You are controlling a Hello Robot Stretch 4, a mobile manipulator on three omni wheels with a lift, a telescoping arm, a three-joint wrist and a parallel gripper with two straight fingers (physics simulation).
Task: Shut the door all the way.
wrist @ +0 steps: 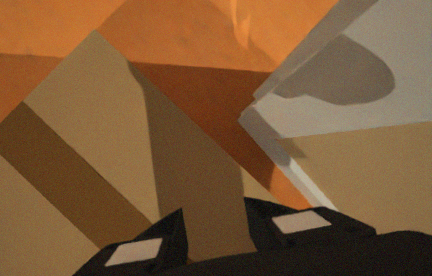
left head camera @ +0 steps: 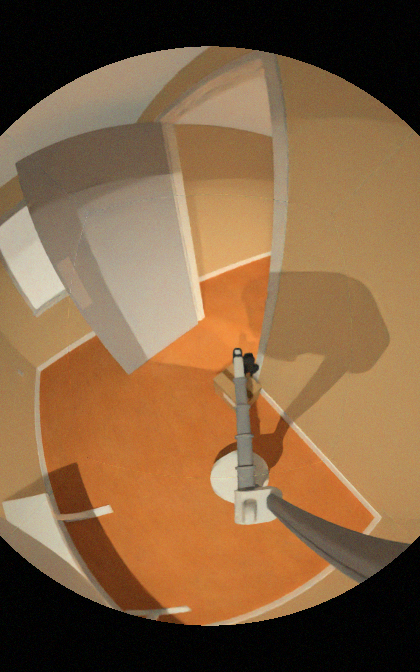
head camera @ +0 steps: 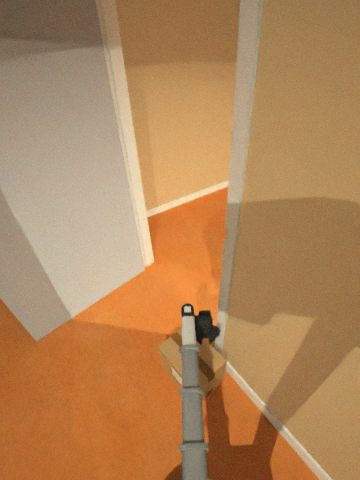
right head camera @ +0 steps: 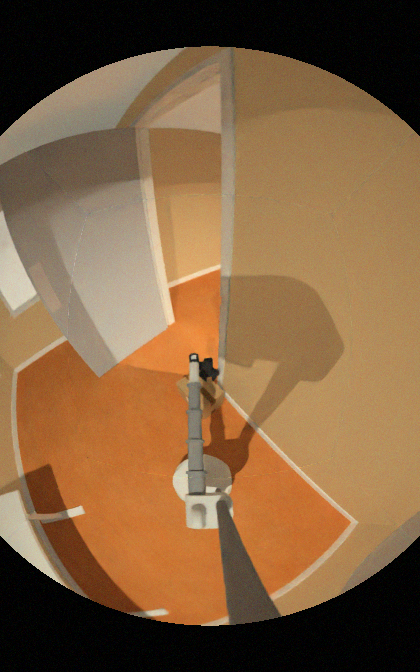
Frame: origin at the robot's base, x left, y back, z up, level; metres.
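Seen in the pictures: gripper, fingertip midpoint: (wrist: pixel 216 221) (head camera: pixel 205 342).
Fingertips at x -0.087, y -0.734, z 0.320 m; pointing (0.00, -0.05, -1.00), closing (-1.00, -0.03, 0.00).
Note:
A point is followed by its place in that frame.
The door (head camera: pixel 75 165) @(z 1.077, x 0.612, y -1.423 m) (left head camera: pixel 135 260) (right head camera: pixel 110 260) is a plain grey-white panel standing wide open, left of the doorway. The white left post (head camera: pixel 127 150) @(z 1.059, x 0.355, y -1.706 m) runs along one side of it. The right post (head camera: pixel 243 100) @(z 1.438, x -0.176, y -0.799 m) (left head camera: pixel 280 175) (right head camera: pixel 227 175) stands apart, with the opening between them. No handle can be made out. My gripper (head camera: pixel 206 327) (left head camera: pixel 250 364) (right head camera: pixel 208 369) (wrist: pixel 216 221) @(z 0.320, x -0.087, y -0.734 m) points down near the foot of the right post, away from the door panel. Its fingers are apart with nothing between them; the head views hide the fingertips.
A brown cardboard box (head camera: pixel 172 350) @(z 0.251, x 0.095, y -0.732 m) (left head camera: pixel 225 382) (right head camera: pixel 185 387) (wrist: pixel 100 100) @(z 0.251, x 0.001, y -0.837 m) stands on the floor under the gripper, beside the right post's foot. The tan wall (head camera: pixel 310 150) @(z 1.351, x -0.303, y -0.633 m) rises right of the arm. A white panel (left head camera: pixel 30 260) shows on the wall beyond the door's left edge.

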